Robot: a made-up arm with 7 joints.
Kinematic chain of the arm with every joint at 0, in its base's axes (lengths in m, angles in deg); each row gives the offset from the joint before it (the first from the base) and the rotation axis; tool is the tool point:
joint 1: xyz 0 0 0.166 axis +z
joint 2: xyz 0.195 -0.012 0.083 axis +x
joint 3: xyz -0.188 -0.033 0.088 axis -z
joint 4: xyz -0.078 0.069 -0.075 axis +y
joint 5: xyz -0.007 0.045 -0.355 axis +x
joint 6: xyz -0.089 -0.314 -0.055 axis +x
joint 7: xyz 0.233 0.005 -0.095 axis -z
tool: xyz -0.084 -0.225 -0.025
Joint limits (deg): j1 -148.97..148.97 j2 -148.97..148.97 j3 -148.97..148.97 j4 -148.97..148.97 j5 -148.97..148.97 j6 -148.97..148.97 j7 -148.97..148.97
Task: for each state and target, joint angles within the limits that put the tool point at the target. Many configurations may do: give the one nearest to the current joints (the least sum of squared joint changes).
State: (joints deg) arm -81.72 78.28 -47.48 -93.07 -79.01 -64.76 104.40
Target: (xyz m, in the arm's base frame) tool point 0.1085 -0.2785 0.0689
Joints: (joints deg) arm -71.63 83.37 -41.74 -85.30 -54.65 -67.43 110.55
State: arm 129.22 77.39 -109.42 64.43 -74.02 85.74 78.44
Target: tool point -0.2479 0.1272 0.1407
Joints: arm 146.80 89.42 -143.28 46.06 -77.53 71.05 48.56
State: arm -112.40 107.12 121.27 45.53 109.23 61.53 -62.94
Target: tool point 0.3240 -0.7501 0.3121
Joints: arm -113.51 102.59 126.19 45.25 106.42 53.35 -59.41
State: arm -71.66 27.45 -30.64 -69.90 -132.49 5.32 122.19
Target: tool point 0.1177 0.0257 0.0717
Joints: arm -72.66 3.66 -29.18 -40.64 -134.94 30.50 121.52
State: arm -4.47 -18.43 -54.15 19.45 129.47 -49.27 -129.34
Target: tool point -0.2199 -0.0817 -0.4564
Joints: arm 4.17 -38.15 -44.69 15.26 123.64 -43.71 -129.86
